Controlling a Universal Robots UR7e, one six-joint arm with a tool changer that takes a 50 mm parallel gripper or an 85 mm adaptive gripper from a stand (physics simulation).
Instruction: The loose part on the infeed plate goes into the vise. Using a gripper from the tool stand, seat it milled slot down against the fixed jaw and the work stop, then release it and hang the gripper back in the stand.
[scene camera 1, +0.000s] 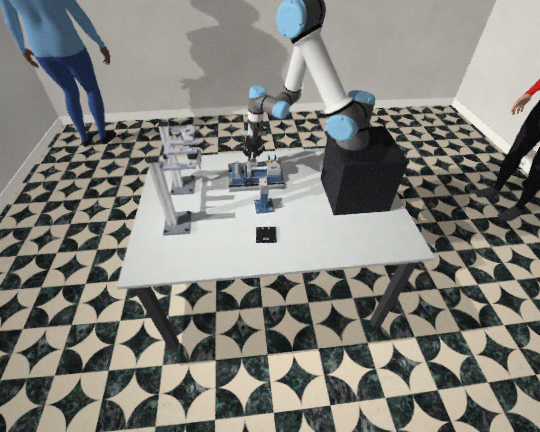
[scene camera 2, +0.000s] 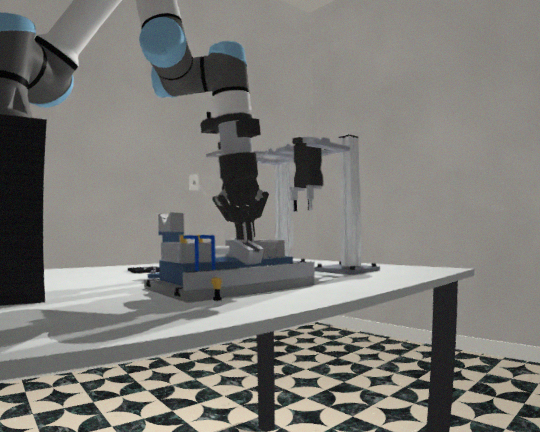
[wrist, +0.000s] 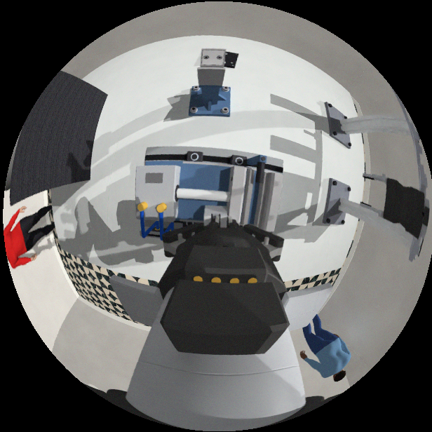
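Where they show: hand at its tool point: (scene camera 2: 236, 146); arm's base at its link origin: (scene camera 1: 351, 140).
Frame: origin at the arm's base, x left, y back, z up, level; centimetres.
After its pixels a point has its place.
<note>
My gripper (scene camera 1: 253, 157) (scene camera 2: 244, 238) (wrist: 219, 220), the black adaptive one, points down over the vise (scene camera 1: 241, 176) @[y -53.3, x 0.0, z -24.8 cm] (scene camera 2: 250, 276) @[y -46.3, x -15.4, z -27.4 cm] (wrist: 205, 172). Its fingers stand close together, shut on the grey loose part (scene camera 2: 244, 254) @[y -46.6, x -12.3, z -23.6 cm] (wrist: 210, 212). In scene camera 2 the part looks tilted, low over the vise's blue bed, beside a grey jaw block (scene camera 2: 273, 248) @[y -55.2, x -8.4, z -22.9 cm] (wrist: 238, 194). In the wrist view it lies left of that block, near the white rod. Its slot and underside contact are hidden. The tool stand (scene camera 1: 164, 195) @[y -80.7, x 33.4, z -10.7 cm] (scene camera 2: 351, 200) @[y -85.5, x 1.8, z -11.5 cm] (wrist: 336, 125) holds the parallel gripper (scene camera 2: 307, 166) (wrist: 405, 207).
A blue pedestal (scene camera 1: 264, 205) @[y -39.3, x 17.7, z -28.0 cm] (scene camera 2: 171, 237) @[y -39.4, x 13.9, z -20.6 cm] (wrist: 209, 101) with a grey top block stands near the vise. A flat black plate (scene camera 1: 266, 235) @[y -36.7, x 35.4, z -29.9 cm] (wrist: 231, 60) lies beyond it. Blue hoses (scene camera 2: 214, 255) @[y -39.9, x -13.9, z -23.4 cm] (wrist: 143, 224) rise at the vise's end. The black robot base (scene camera 1: 364, 175) @[y 5.1, x 16.9, z -6.7 cm] (scene camera 2: 22, 210) @[y -7.2, x -10.0, z -15.4 cm] stands nearby.
</note>
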